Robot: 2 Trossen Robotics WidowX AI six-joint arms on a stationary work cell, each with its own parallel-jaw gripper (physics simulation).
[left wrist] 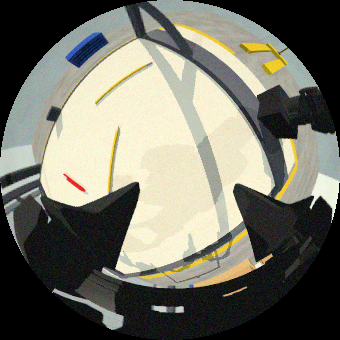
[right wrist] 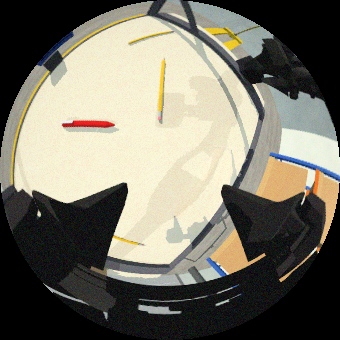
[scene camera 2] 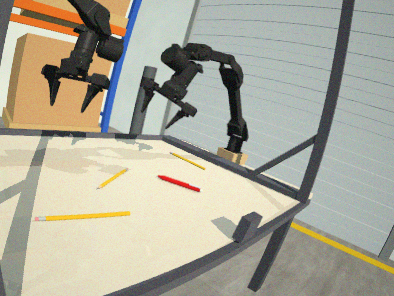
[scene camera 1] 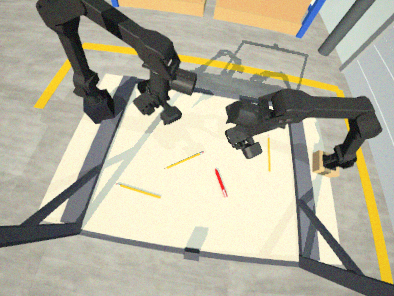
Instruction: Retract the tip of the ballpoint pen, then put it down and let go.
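Where they show: left gripper, between the fingertips: (left wrist: 189, 187) (right wrist: 254, 73) (scene camera 2: 66, 109) (scene camera 1: 158, 116); right gripper, between the fingertips: (right wrist: 176, 188) (scene camera 2: 153, 120); left arm's base, origin of its link: (left wrist: 290, 110) (scene camera 1: 95, 99); right arm's base, origin of its link: (scene camera 2: 233, 151) (scene camera 1: 329, 162).
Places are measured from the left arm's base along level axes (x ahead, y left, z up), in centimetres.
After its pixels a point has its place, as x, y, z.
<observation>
A red ballpoint pen (scene camera 1: 221, 182) @[43.7, -46.5, -9.3] (scene camera 2: 179, 183) @[43.0, -46.8, -9.9] (left wrist: 75, 183) @[43.0, -44.5, -9.8] (right wrist: 89, 124) @[43.8, -45.2, -9.5] lies flat on the cream table top (scene camera 1: 150, 220) @[13.0, -52.9, -10.6] (scene camera 2: 165, 245) @[13.6, -55.5, -10.6]. In the right wrist view its tapered end points right and its end with the pale clip points left; whether the writing point is out is too small to tell. My left gripper (scene camera 1: 158, 111) @[24.9, -18.4, 4.2] (scene camera 2: 69, 107) @[24.9, -18.4, 4.2] (left wrist: 189, 187) @[24.9, -18.4, 4.2] is open and empty, high above the back left of the table in scene camera 1. My right gripper (scene camera 1: 243, 145) (scene camera 2: 155, 119) @[49.6, -32.3, 3.7] (right wrist: 176, 188) @[49.6, -32.3, 3.7] is open and empty, above the table and nearer the pen, not touching it.
A yellow pencil (scene camera 1: 184, 160) @[31.4, -33.1, -10.0] (scene camera 2: 112, 179) @[29.6, -33.7, -10.2] (left wrist: 114, 155) @[29.3, -33.1, -10.1] (right wrist: 161, 90) @[33.8, -32.5, -9.9] lies left of the pen in scene camera 1, a second pencil (scene camera 1: 139, 190) @[10.9, -40.8, -10.0] (scene camera 2: 82, 216) @[9.6, -40.7, -10.1] farther left, a third pencil (scene camera 1: 269, 153) @[70.5, -40.0, -9.9] (scene camera 2: 187, 161) @[70.1, -39.9, -10.5] to the right. A dark block (scene camera 1: 192, 252) @[25.3, -66.6, -5.1] (scene camera 2: 248, 227) @[22.2, -67.5, -6.3] stands at the front rim.
</observation>
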